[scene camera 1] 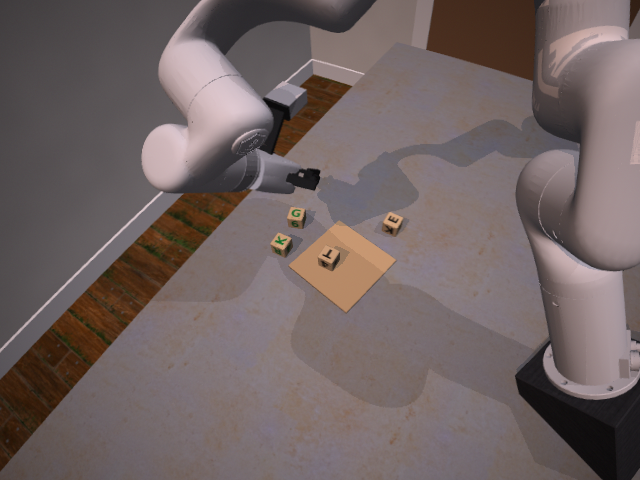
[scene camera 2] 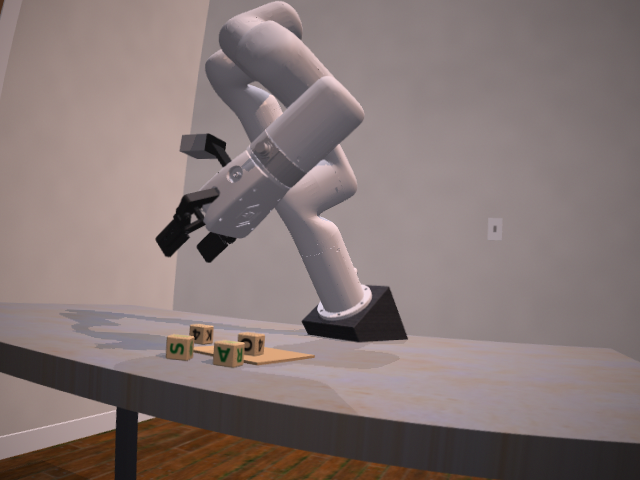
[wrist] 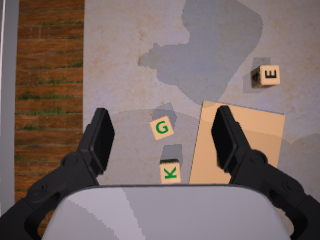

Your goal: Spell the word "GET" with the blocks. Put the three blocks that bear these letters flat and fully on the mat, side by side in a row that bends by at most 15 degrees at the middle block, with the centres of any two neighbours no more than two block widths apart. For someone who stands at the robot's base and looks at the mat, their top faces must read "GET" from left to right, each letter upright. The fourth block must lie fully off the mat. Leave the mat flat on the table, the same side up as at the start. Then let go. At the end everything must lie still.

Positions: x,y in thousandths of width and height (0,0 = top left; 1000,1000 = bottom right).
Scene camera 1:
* my gripper: 459,353
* tan mat: 566,551
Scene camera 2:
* my gripper: 287,526
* tan mat: 423,743
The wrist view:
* my gripper: 508,498
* tan mat: 823,544
